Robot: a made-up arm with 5 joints.
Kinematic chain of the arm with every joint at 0, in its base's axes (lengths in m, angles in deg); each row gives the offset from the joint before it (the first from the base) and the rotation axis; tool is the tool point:
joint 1: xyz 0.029 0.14 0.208 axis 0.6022 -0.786 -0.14
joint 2: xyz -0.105 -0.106 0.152 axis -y
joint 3: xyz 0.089 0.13 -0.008 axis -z
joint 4: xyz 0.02 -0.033 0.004 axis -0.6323 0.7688 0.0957
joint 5: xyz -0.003 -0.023 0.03 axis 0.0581 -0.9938 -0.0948
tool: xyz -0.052 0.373 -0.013
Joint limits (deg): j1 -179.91..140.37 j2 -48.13..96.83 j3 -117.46..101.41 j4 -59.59..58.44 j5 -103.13..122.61
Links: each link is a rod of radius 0.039 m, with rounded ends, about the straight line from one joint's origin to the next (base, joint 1, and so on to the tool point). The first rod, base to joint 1, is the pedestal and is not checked.
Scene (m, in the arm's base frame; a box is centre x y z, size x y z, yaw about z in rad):
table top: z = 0
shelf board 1: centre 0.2 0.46 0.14 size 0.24 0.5 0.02 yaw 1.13
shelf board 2: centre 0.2 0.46 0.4 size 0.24 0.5 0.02 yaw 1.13
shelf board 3: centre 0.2 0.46 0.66 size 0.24 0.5 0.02 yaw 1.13
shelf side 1: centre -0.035 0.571 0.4 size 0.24 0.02 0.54 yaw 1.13
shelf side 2: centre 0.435 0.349 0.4 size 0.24 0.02 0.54 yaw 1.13
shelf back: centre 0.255 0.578 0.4 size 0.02 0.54 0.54 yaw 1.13
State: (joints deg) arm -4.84 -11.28 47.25 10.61 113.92
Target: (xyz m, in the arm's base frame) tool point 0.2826 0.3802 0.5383
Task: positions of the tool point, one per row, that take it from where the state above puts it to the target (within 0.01 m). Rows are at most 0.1 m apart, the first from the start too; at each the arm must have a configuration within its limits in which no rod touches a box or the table.
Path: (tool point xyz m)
1: 0.2646 0.3232 0.2748
2: 0.2442 0.3075 0.2738
3: 0.2222 0.3061 0.2708
4: 0.1995 0.3175 0.2707
5: 0.1751 0.3383 0.2767
6: 0.2132 0.2734 0.3076
7: 0.2383 0.2135 0.3496
8: 0.2517 0.1647 0.4026
9: 0.2549 0.1322 0.4643
10: 0.2497 0.1190 0.5303
11: 0.2706 0.1932 0.5530
12: 0.2838 0.2839 0.5565
13: 0.2826 0.3802 0.5383

